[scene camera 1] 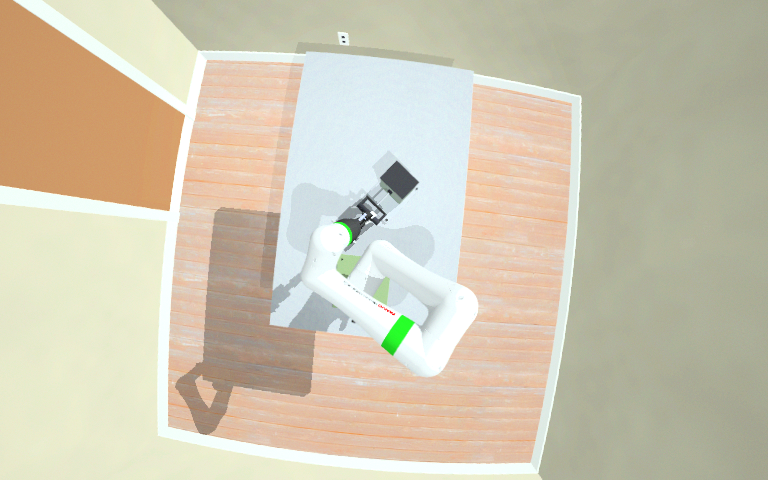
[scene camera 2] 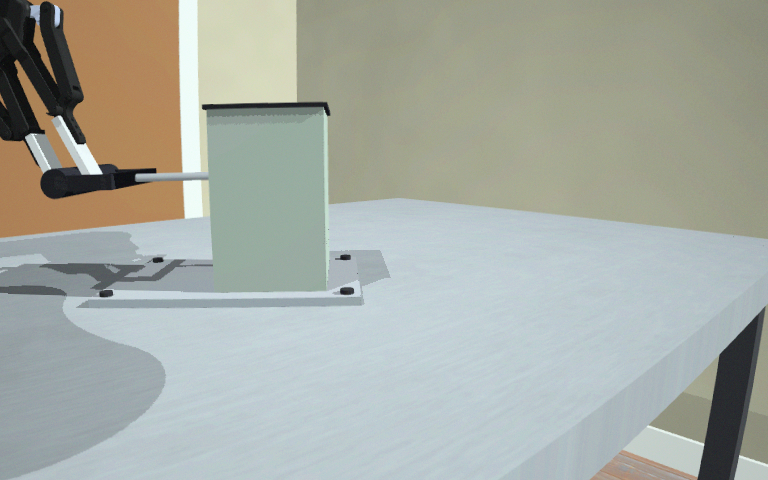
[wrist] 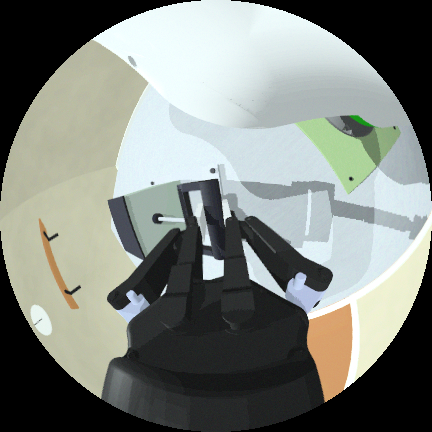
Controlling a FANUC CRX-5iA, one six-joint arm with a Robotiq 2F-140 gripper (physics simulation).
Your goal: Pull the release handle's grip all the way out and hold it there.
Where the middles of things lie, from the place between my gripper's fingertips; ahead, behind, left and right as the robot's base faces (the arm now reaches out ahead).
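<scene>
With the bolted base plate (scene camera 2: 176,283) as my reference, I find my hand 50 mm to the left of it and 100 mm above it, while still 140 mm short of it.
</scene>
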